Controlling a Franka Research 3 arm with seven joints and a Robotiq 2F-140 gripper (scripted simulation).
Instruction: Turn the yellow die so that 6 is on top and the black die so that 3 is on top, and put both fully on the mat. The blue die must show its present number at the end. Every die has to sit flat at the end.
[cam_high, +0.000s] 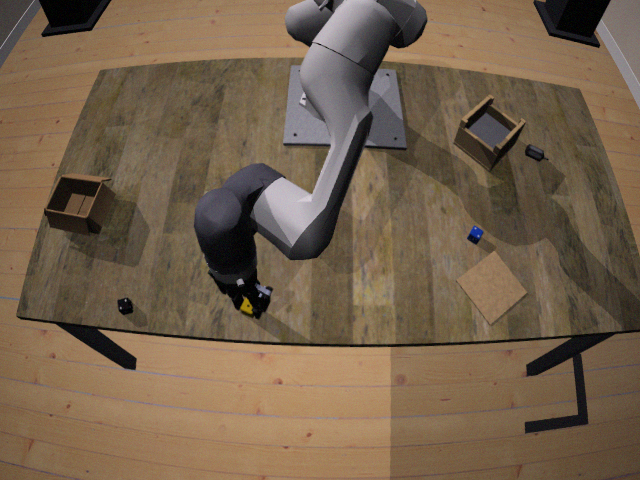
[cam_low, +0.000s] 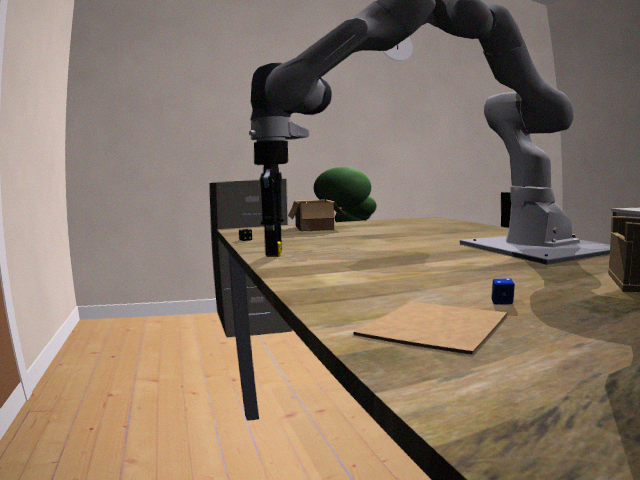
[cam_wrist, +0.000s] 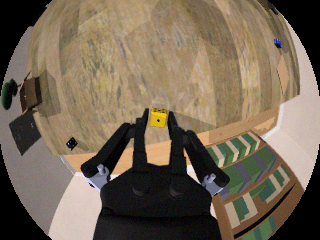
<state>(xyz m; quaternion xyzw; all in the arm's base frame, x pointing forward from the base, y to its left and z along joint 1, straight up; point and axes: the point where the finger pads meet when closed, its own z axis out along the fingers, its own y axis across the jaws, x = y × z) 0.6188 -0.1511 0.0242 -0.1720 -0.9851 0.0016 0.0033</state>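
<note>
Now: the yellow die 20 mm below my hand. From my hand the other things lie so: cardboard box 510 mm to the right, 220 mm behind, 10 mm above; blue die 530 mm to the left, 220 mm behind, 20 mm below; black die 300 mm to the right, 30 mm ahead, 20 mm below.
</note>
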